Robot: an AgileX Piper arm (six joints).
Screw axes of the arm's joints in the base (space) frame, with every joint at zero. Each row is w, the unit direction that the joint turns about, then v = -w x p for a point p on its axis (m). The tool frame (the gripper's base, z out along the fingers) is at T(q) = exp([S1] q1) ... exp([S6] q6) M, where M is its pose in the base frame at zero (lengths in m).
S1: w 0 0 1 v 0 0 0
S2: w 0 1 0 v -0.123 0 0
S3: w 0 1 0 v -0.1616 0 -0.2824
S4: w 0.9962 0 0.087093 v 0 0.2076 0
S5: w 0 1 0 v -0.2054 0 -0.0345
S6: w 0.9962 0 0.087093 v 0 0.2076 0
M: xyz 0.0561 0 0.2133 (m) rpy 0 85.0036 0 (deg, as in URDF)
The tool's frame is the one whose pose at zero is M.
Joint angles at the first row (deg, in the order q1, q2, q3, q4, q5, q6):
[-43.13, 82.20, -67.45, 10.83, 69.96, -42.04]
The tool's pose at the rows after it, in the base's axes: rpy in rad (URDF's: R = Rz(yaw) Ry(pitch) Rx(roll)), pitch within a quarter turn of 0, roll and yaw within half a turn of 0; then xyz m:
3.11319 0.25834 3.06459 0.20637 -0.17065 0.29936
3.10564 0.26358 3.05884 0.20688 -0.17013 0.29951
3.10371 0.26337 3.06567 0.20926 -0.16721 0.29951
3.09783 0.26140 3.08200 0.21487 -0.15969 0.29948
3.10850 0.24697 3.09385 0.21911 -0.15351 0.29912
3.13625 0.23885 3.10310 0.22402 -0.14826 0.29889
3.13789 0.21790 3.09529 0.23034 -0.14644 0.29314
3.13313 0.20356 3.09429 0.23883 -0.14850 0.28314
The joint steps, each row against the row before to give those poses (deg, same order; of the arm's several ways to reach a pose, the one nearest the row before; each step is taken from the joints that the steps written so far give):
[0.00, 0.00, 0.00, 0.33, 0.00, 0.22]
[0.00, 0.00, 0.00, 0.50, 0.00, 0.14]
[0.81, 0.00, 0.00, 0.00, 0.00, 0.40]
[2.00, 0.00, 0.00, 0.00, 0.09, 1.03]
[2.01, 0.00, 0.00, -1.30, 0.01, 1.77]
[2.16, 0.00, 0.00, -1.96, -0.86, 2.28]
[1.45, 1.20, 0.01, -1.13, -0.52, 2.10]
[0.75, 2.14, -0.01, -0.29, -1.38, 0.66]

